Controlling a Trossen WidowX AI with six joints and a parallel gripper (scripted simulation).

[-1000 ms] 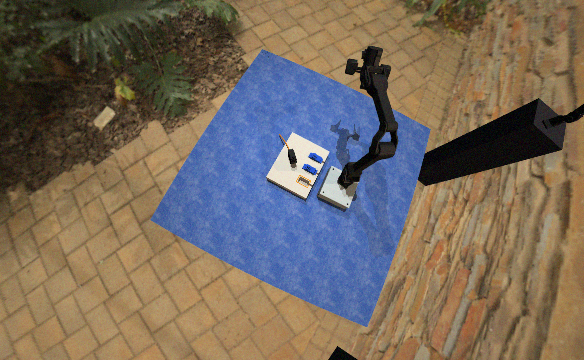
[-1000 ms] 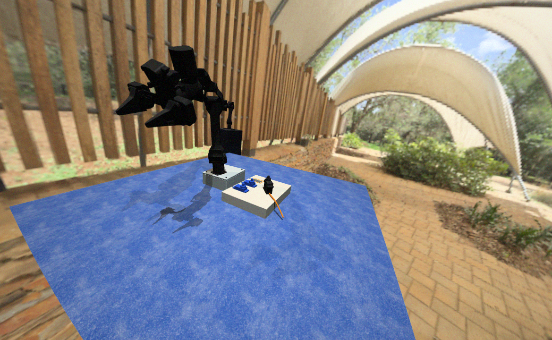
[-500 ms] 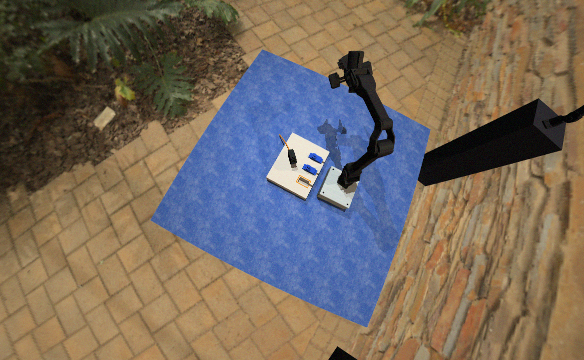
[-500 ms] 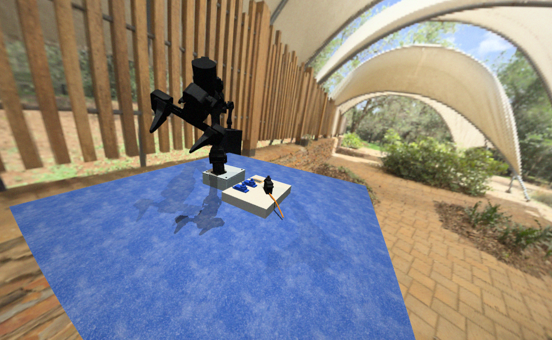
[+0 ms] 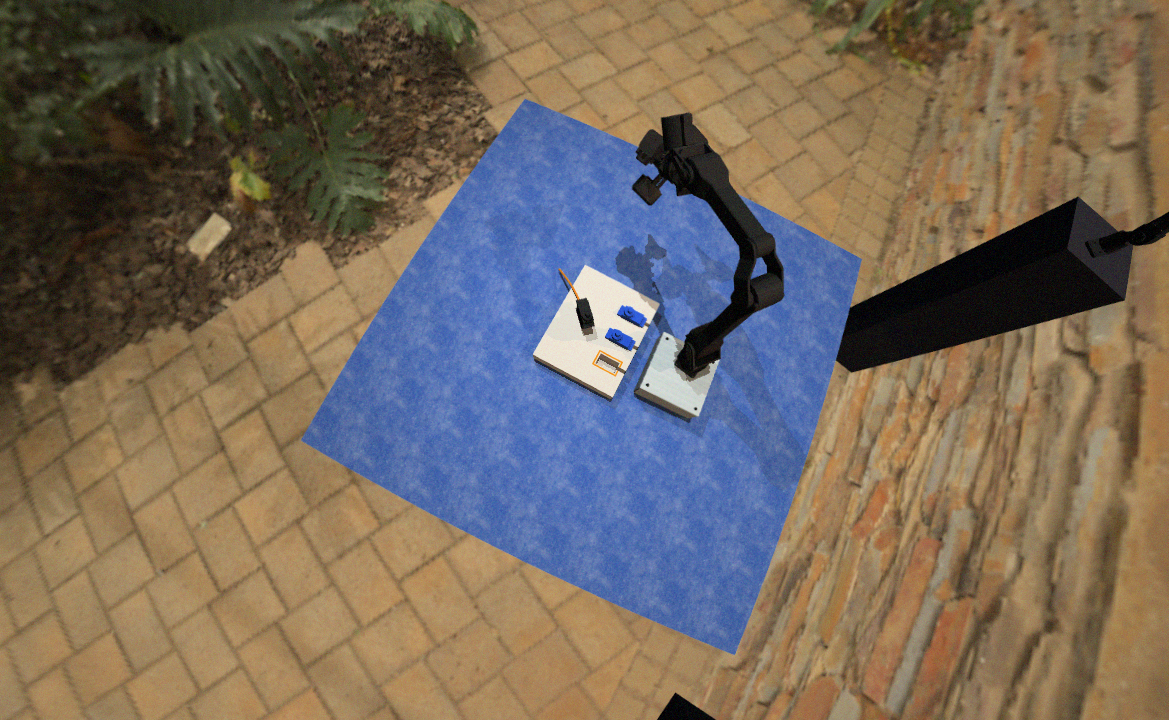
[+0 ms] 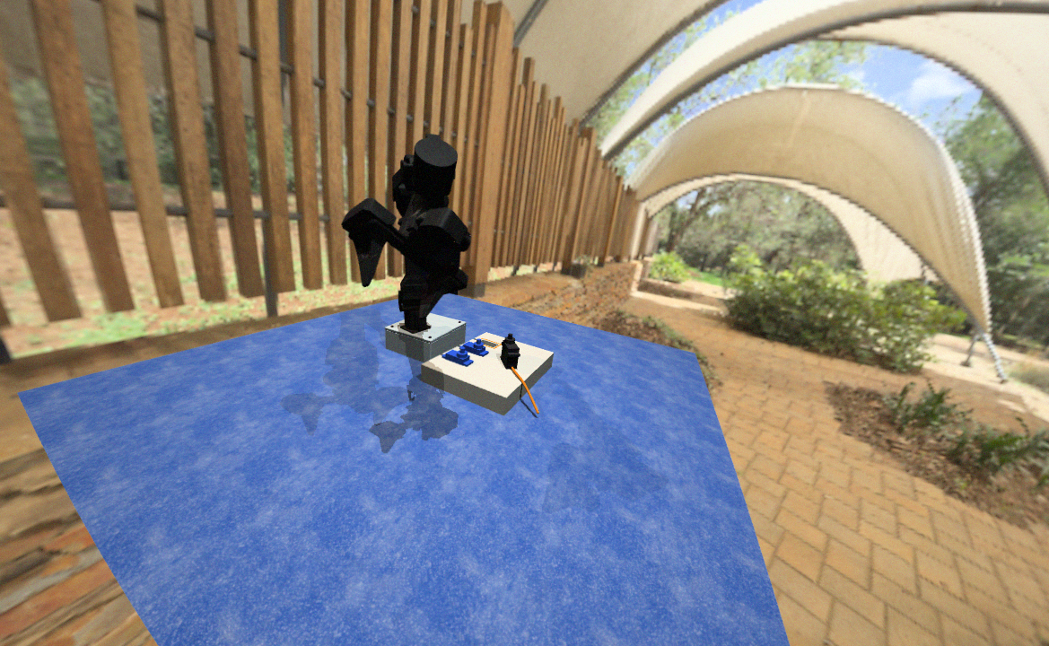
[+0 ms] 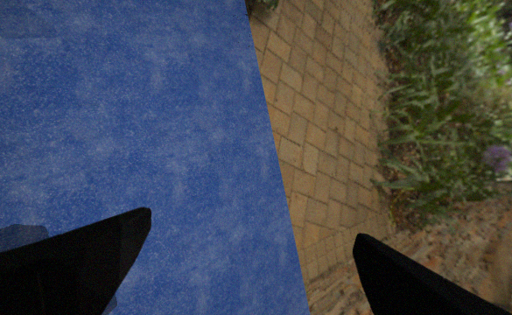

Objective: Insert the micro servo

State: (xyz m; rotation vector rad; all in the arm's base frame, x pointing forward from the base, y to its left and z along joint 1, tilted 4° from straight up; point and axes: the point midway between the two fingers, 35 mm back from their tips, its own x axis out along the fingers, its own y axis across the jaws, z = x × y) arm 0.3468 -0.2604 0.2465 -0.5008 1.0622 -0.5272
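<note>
The pale deck is 37 cm to the left of my gripper tip, 26 cm below it and 6 cm behind it.
</note>
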